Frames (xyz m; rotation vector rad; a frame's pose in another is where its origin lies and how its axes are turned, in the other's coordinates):
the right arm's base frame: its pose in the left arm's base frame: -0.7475 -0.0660 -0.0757 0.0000 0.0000 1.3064
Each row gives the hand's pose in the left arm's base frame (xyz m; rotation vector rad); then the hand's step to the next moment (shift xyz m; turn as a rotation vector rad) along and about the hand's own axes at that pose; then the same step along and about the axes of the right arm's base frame.
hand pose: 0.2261 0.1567 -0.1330 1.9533 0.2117 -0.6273
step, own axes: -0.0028 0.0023 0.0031 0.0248 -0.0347 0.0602
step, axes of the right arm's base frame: -0.0040 0.0015 0.0022 -0.0424 0.0023 -0.0604
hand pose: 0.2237 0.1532 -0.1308 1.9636 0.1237 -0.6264
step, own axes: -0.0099 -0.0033 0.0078 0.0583 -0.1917 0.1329
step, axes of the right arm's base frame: -0.0065 0.0112 -0.0006 -0.0518 0.0551 -0.2282
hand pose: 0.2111 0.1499 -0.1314 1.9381 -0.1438 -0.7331
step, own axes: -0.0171 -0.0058 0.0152 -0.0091 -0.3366 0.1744
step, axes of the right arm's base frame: -0.0082 0.0220 -0.0022 -0.0181 0.1762 -0.3353
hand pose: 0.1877 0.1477 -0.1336 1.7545 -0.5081 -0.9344
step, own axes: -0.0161 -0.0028 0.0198 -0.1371 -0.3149 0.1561
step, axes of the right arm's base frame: -0.0059 0.0250 -0.0001 0.0567 0.2599 -0.2675
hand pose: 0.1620 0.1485 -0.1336 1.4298 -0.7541 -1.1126
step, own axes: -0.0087 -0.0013 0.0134 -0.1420 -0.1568 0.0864
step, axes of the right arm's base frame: -0.0010 0.0159 0.0014 0.0811 0.1789 -0.1168
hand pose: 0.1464 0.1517 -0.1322 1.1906 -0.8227 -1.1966
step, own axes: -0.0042 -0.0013 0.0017 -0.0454 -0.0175 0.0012
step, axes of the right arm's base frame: 0.0029 0.0037 -0.0004 0.0390 0.0266 -0.0117
